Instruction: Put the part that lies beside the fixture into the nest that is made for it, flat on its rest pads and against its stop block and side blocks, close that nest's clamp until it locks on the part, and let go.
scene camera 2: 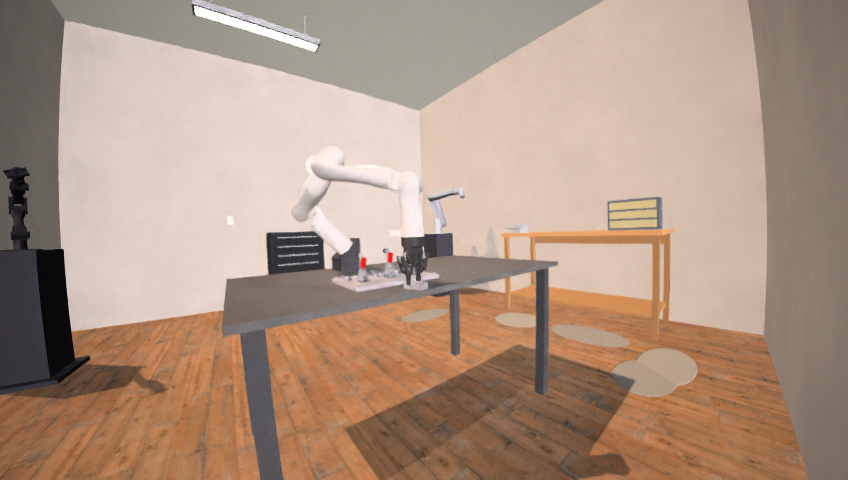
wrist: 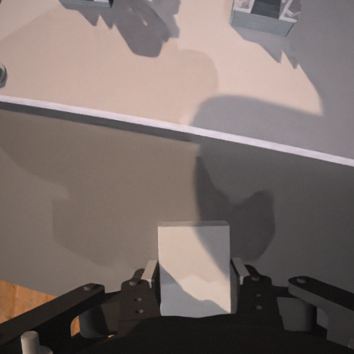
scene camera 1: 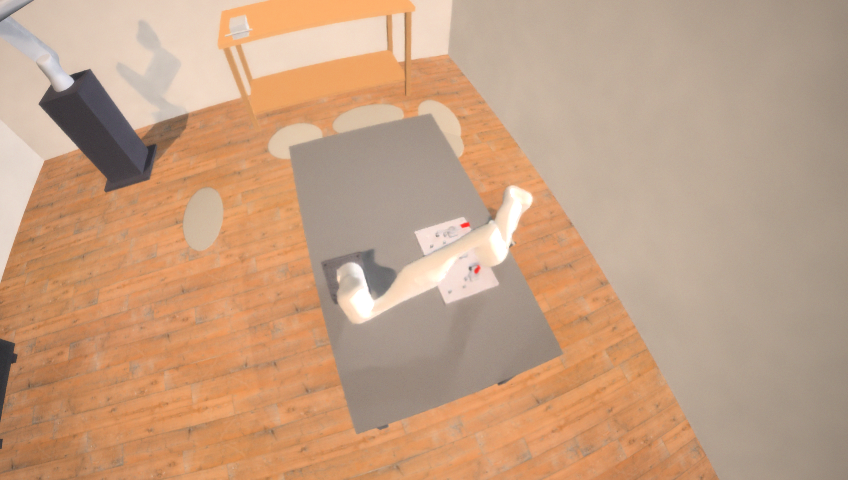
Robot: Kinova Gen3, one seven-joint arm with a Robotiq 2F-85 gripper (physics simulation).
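Places are measured from the arm's base along level axes (x back, y down, z right), in centimetres.
Where they show: gripper, fingertip midpoint: (scene camera 2: pixel 414 285); arm's base, link origin: (scene camera 2: pixel 345 248) (scene camera 1: pixel 350 274).
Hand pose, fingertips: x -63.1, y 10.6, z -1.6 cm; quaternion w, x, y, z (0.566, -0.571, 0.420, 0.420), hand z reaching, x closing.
Each offset is from my fingertips to the top centre of the thing. "pt": to the spot under its first point. Level surfaces: height alone.
The part, a pale grey block {dz -0.1, dx -0.3, dy -1.1 cm} (scene camera 2: pixel 417 286) (wrist: pixel 195 280), is at the table's edge beside the fixture. My gripper (scene camera 2: pixel 414 280) (wrist: pixel 194 274) points down and is shut on the block, one finger on each long side. The block looks level, at about table height; whether it touches the table is hard to tell. The fixture's pale base plate {pt dz +15.9, dx +13.8, dy -0.6 cm} (scene camera 1: pixel 483 285) (scene camera 2: pixel 370 286) (wrist: pixel 125 90) lies on the table. Clamps with red handles {pt dz -11.0, dx +12.5, dy -4.6 cm} (scene camera 1: pixel 464 225) {pt dz +11.5, dx +16.0, dy -7.7 cm} (scene camera 1: pixel 477 269) (scene camera 2: pixel 363 262) {pt dz +0.6, dx +15.9, dy -8.4 cm} (scene camera 2: pixel 389 257) stand on it. The arm hides the plate's middle in scene camera 1. Which nest fits the block cannot be told.
The grey table {dy +0.9 cm} (scene camera 1: pixel 380 172) (scene camera 2: pixel 285 297) (wrist: pixel 100 170) carries my arm's base. Two clamp bases (wrist: pixel 262 20) (wrist: pixel 87 2) show at the top of the wrist view, and a bolt head (wrist: pixel 2 75) at its left edge. An orange workbench (scene camera 1: pixel 327 83) (scene camera 2: pixel 586 233) stands apart.
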